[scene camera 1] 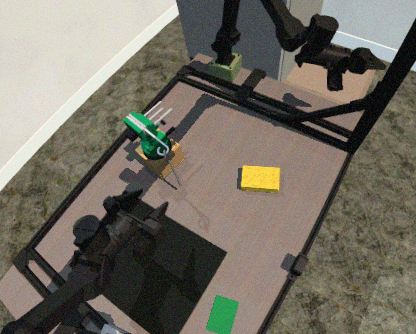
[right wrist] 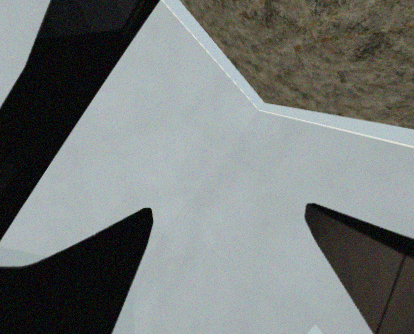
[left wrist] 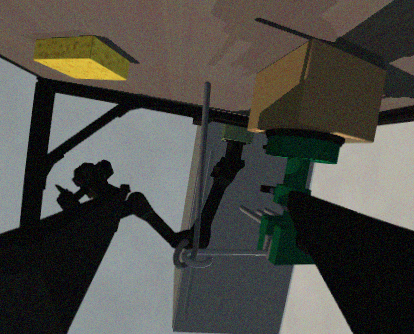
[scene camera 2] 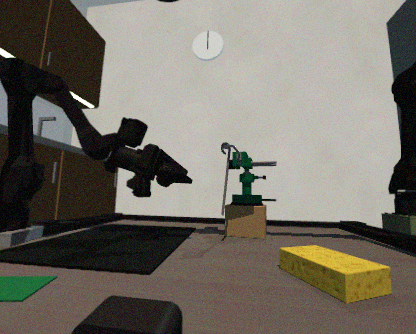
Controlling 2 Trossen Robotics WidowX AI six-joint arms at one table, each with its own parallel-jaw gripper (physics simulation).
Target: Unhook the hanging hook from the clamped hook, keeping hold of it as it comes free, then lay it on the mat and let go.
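Places are measured from the left arm's base along level axes (x ahead, y left, z up), in millimetres.
Pixels of known places: left gripper, fingertip midpoint: [scene camera 1: 154, 195] [left wrist: 206, 199] [scene camera 2: 189, 177]; right gripper, fingertip midpoint: [scene camera 1: 377, 67] [right wrist: 228, 212] [left wrist: 68, 175]; left arm's base at its link origin: [scene camera 2: 6, 228]; right arm's base at its link origin: [scene camera 1: 225, 59] [left wrist: 235, 141] [scene camera 2: 411, 214].
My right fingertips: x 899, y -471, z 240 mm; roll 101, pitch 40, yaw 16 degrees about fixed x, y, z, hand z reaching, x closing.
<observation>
Ahead of a thing's pixels: the offset from my right fingertips to its top centre. "spot": to the spot under its first point. Level surfaces: height alone.
The hanging hook @[413 mm back, 460 mm left, 22 mm down] [scene camera 1: 174, 172] [scene camera 2: 226, 185] [left wrist: 204, 125], a thin grey rod with a curled top, hangs nearly upright from the curled end of the clamped hook @[spot: 376 mm back, 486 mm left, 32 mm down] [scene camera 2: 235, 148] [left wrist: 230, 253]. A green vise @[306 mm back, 577 mm left, 24 mm down] [scene camera 1: 152, 145] [scene camera 2: 246, 187] [left wrist: 302, 150] grips the clamped hook. My left gripper [scene camera 1: 153, 198] [scene camera 2: 189, 180] is open and empty, apart from the hanging hook and to its left in scene camera 2. In the left wrist view the rod shows beyond the finger gap. My right gripper [scene camera 1: 381, 65] [right wrist: 228, 212] is open and empty, far from the hooks. The black mat @[261 mm down] [scene camera 1: 212, 252] [scene camera 2: 100, 245] lies flat.
The vise stands on a wooden block @[319 mm back, 582 mm left, 181 mm down] [scene camera 1: 175, 162] [scene camera 2: 245, 221] [left wrist: 345, 95]. A yellow sponge @[300 mm back, 243 mm left, 235 mm down] [scene camera 1: 260, 178] [scene camera 2: 335, 270] [left wrist: 82, 60] lies on the table. A green sheet @[710 mm back, 230 mm left, 265 mm down] [scene camera 1: 222, 314] [scene camera 2: 22, 288] lies near the mat. A dark frame runs around the table.
</observation>
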